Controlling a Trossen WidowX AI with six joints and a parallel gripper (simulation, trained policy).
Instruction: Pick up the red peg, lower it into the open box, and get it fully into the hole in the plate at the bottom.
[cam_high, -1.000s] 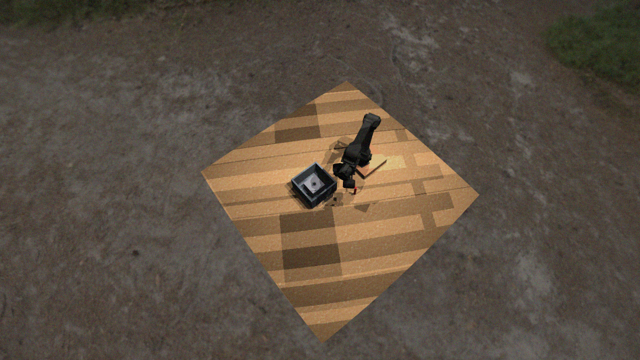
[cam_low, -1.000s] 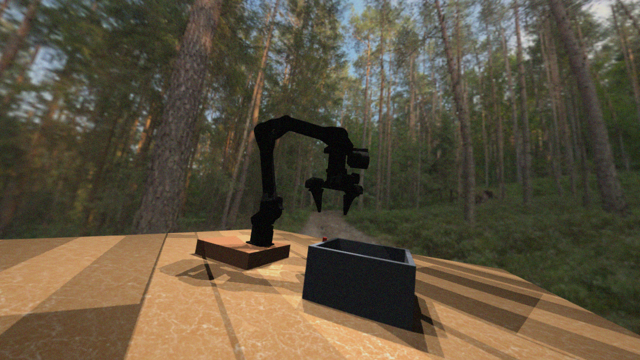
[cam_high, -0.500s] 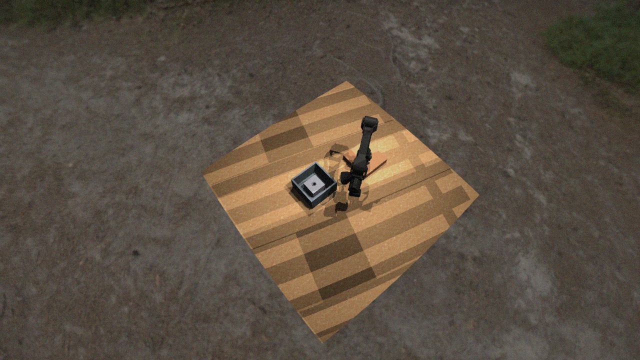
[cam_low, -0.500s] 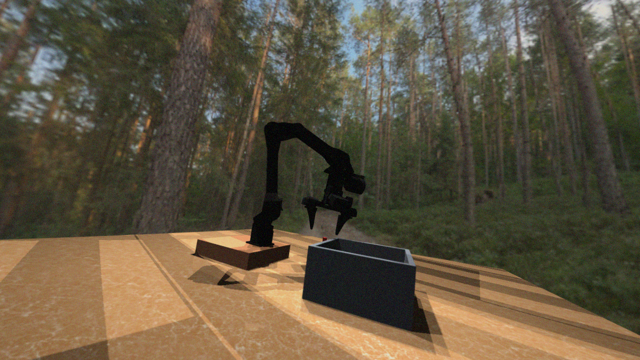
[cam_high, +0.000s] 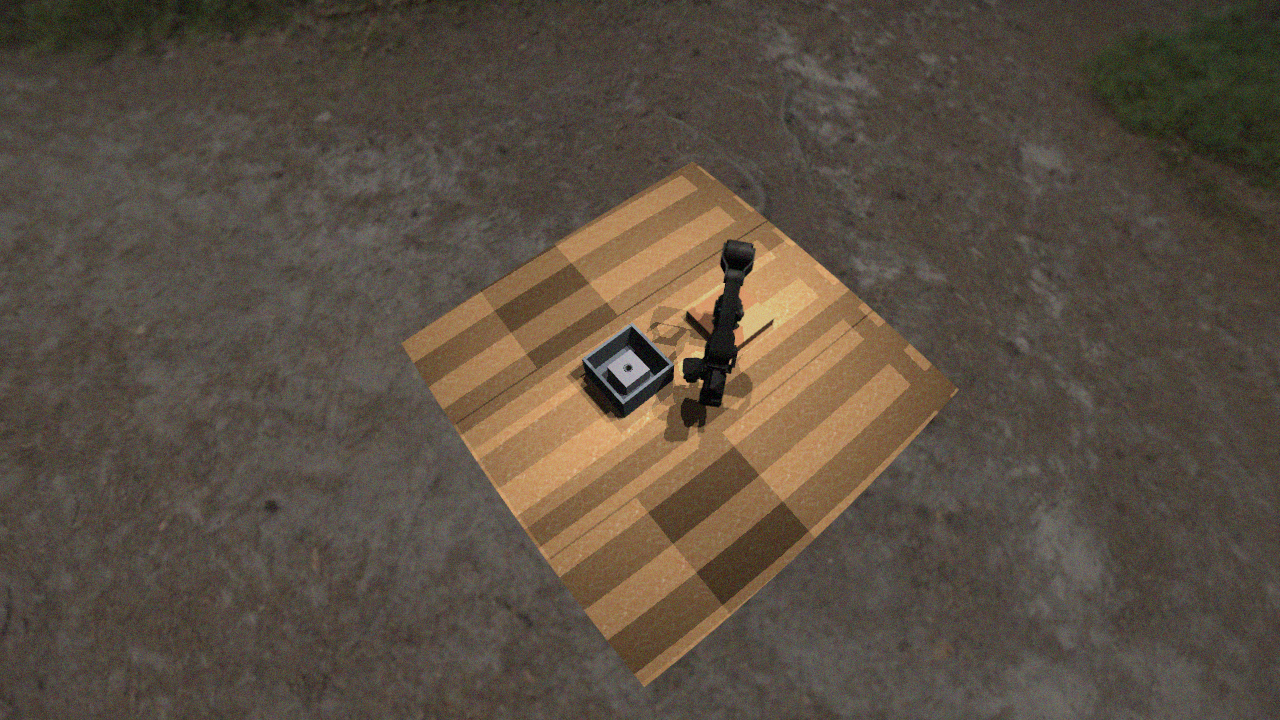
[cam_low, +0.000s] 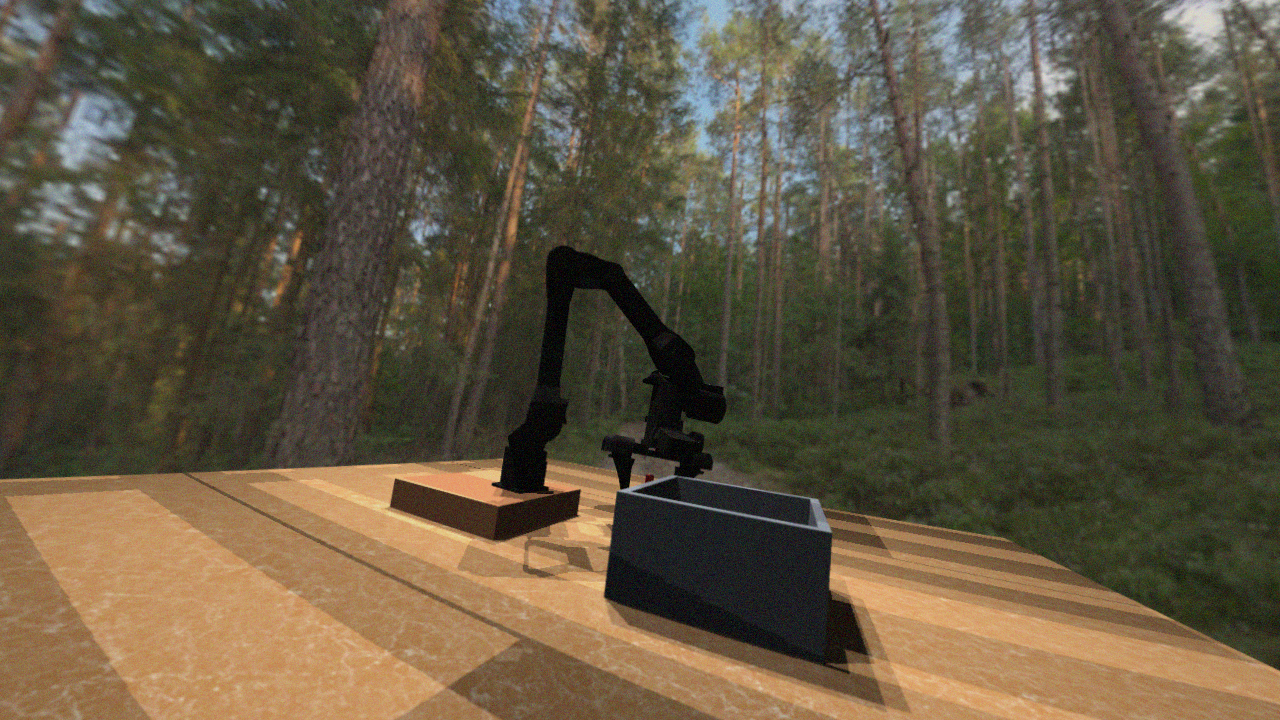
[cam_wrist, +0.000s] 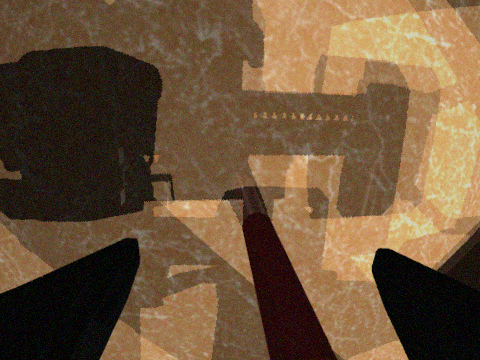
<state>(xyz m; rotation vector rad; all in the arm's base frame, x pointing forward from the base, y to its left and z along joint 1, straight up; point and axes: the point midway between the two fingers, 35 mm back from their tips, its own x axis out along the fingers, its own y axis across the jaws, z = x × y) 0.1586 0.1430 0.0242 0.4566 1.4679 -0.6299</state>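
The red peg is 1 cm above my gripper tip. The rest, counted from my gripper tip: plate 18 cm ahead, 16 cm to the right, 1 cm above; dark grey box 18 cm ahead, 16 cm to the right, 1 cm below.
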